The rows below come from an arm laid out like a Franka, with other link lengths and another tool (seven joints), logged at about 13 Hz.
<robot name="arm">
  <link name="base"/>
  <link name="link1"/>
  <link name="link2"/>
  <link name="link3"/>
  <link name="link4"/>
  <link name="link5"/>
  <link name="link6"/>
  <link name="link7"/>
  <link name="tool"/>
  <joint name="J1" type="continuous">
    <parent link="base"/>
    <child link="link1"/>
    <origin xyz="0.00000 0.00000 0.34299" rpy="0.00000 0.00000 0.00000"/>
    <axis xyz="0 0 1"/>
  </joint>
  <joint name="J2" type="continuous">
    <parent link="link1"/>
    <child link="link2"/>
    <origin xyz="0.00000 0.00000 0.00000" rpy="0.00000 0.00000 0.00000"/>
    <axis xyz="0 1 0"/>
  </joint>
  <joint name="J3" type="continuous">
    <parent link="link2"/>
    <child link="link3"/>
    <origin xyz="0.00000 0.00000 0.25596" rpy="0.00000 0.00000 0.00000"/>
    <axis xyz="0 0 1"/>
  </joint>
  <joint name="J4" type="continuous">
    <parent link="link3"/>
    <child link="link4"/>
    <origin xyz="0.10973 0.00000 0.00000" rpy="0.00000 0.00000 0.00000"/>
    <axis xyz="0 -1 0"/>
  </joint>
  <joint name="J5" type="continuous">
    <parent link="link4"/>
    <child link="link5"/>
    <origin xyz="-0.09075 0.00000 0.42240" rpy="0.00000 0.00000 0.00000"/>
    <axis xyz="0 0 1"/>
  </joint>
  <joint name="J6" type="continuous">
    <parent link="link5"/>
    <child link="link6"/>
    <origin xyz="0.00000 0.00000 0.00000" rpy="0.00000 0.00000 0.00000"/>
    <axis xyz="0 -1 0"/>
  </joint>
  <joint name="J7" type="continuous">
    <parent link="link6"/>
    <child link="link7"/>
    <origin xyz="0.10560 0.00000 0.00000" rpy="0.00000 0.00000 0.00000"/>
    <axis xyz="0 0 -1"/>
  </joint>
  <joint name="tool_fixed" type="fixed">
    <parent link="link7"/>
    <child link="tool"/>
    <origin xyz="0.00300 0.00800 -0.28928" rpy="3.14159 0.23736 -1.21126"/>
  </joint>
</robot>
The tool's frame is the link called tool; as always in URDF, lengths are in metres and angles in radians. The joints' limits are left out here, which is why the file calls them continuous.
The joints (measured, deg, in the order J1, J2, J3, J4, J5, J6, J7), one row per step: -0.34, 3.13, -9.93, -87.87, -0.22, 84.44, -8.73; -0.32, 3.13, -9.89, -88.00, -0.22, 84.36, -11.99; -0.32, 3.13, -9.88, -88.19, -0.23, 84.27, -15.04; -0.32, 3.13, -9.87, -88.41, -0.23, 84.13, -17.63; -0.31, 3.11, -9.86, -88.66, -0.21, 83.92, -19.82; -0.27, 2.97, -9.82, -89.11, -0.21, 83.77, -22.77; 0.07, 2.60, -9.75, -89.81, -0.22, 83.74, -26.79; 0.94, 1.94, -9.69, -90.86, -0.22, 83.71, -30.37; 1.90, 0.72, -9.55, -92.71, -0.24, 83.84, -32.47; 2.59, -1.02, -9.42, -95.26, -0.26, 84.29, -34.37; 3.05, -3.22, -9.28, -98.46, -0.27, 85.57, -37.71
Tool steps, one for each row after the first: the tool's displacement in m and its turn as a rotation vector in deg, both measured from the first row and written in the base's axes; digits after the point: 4 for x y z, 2 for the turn. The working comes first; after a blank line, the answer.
Tool pose at each row, in the base's axes (x y z in m, rotation vector in deg; the steps are taken from these numbers as rounded here): 0.6125, -0.1032, 0.3767, -140.82, 101.73, 25.39; 0.6112, -0.1022, 0.3755, -143.82, 97.69, 26.20; 0.6096, -0.1018, 0.3738, -146.48, 93.90, 27.06; 0.6077, -0.1013, 0.3718, -148.65, 90.63, 27.97; 0.6054, -0.1006, 0.3697, -150.42, 87.81, 28.94; 0.6025, -0.0993, 0.3672, -152.74, 83.85, 30.06; 0.5996, -0.0945, 0.3652, -155.95, 77.89, 31.18; 0.5959, -0.0842, 0.3632, -159.00, 71.70, 32.36; 0.5899, -0.0720, 0.3604, -160.96, 67.20, 33.51; 0.5818, -0.0627, 0.3572, -162.43, 63.24, 34.41; 0.5745, -0.0559, 0.3536, -164.41, 57.33, 34.45

-0.0013, 0.0010, -0.0012, 0.41, 0.18, 3.30; -0.0029, 0.0014, -0.0029, 0.82, 0.43, 6.33; -0.0048, 0.0019, -0.0049, 1.22, 0.76, 8.91; -0.0071, 0.0026, -0.0070, 1.62, 1.16, 11.09; -0.0100, 0.0039, -0.0095, 2.16, 1.57, 14.08; -0.0129, 0.0087, -0.0115, 2.84, 1.86, 18.47; -0.0166, 0.0190, -0.0135, 3.55, 2.21, 22.93; -0.0226, 0.0312, -0.0163, 4.19, 2.64, 26.10; -0.0307, 0.0405, -0.0195, 4.82, 2.91, 28.80; -0.0380, 0.0473, -0.0231, 5.51, 2.50, 32.74
